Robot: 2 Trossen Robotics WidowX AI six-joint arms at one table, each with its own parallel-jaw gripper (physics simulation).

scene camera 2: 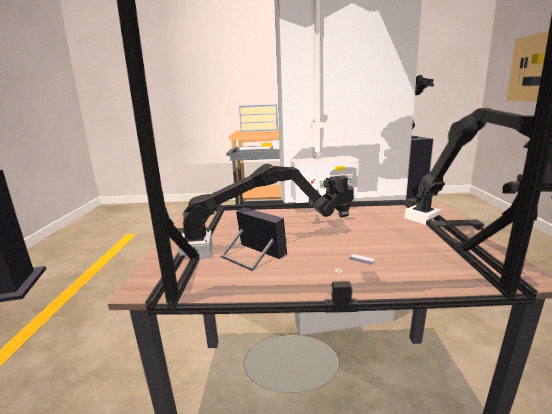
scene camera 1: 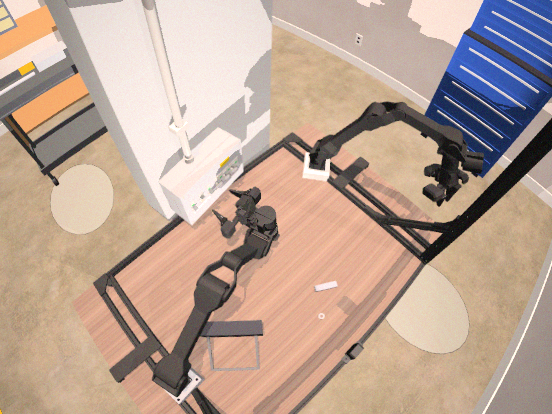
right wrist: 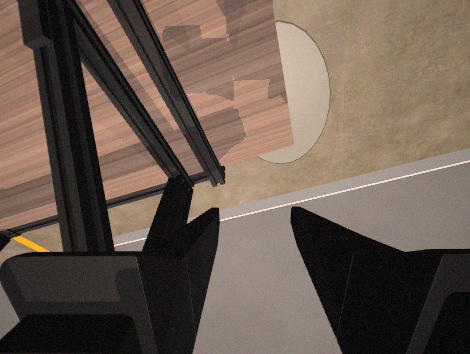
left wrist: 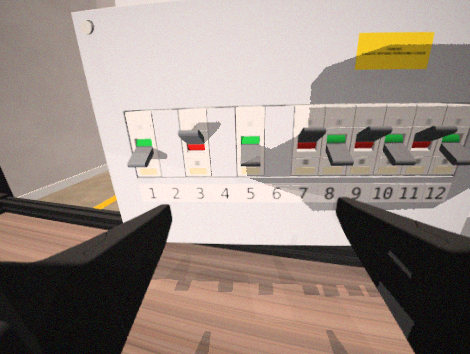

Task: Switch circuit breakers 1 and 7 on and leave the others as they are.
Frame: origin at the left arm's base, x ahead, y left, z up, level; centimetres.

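Seen in the pictures: left gripper, fingertip midpoint: point(scene camera 2: 324, 190) point(scene camera 1: 220, 200) point(left wrist: 252, 208); right gripper, fingertip midpoint: point(scene camera 2: 544, 220) point(scene camera 1: 442, 203) point(right wrist: 254, 214); left arm's base, link origin: point(scene camera 2: 195, 237) point(scene camera 1: 177, 380); right arm's base, link origin: point(scene camera 2: 423, 209) point(scene camera 1: 317, 163).
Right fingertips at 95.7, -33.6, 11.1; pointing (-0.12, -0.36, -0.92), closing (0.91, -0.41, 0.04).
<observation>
Offsets run from my right fingertips to a thing's top centre, as dx, dy, dz. "spot": to the spot under its first point.
The white breaker box point(scene camera 1: 182, 202) point(scene camera 2: 300, 190) point(left wrist: 225, 65) stands at the table's back edge. In the left wrist view, breaker 1's lever {-52.4, +65.4, -3.5} point(left wrist: 141, 157) is down with green above it. Breaker 7's lever {-40.6, +65.9, -2.2} point(left wrist: 312, 135) is up with red below it. Levers 3 {spot: -48.2, +64.6, -2.6} point(left wrist: 191, 136), 9 point(left wrist: 372, 134) and 11 {spot: -33.1, +65.5, -2.7} point(left wrist: 435, 133) are up with red; levers 5 {-44.5, +65.7, -3.5} point(left wrist: 250, 156), 8 point(left wrist: 340, 154), 10 point(left wrist: 400, 153) and 12 {spot: -31.0, +65.9, -4.0} point(left wrist: 456, 153) are down with green. My left gripper point(scene camera 1: 223, 201) point(left wrist: 252, 208) is open and empty, in front of the box. My right gripper point(right wrist: 254, 214) is partly open and empty, away from the box.
A dark panel point(scene camera 1: 232, 328) point(scene camera 2: 262, 233) with a wire stand is near the left arm's base. A small white bar {-43.1, +18.2, -15.7} point(scene camera 1: 326, 286) point(scene camera 2: 361, 259) and a small ring {-52.0, +13.4, -16.7} point(scene camera 1: 321, 316) point(scene camera 2: 338, 270) lie on the table. Black frame posts point(scene camera 2: 142, 140) point(right wrist: 65, 125) rise at its sides.
</observation>
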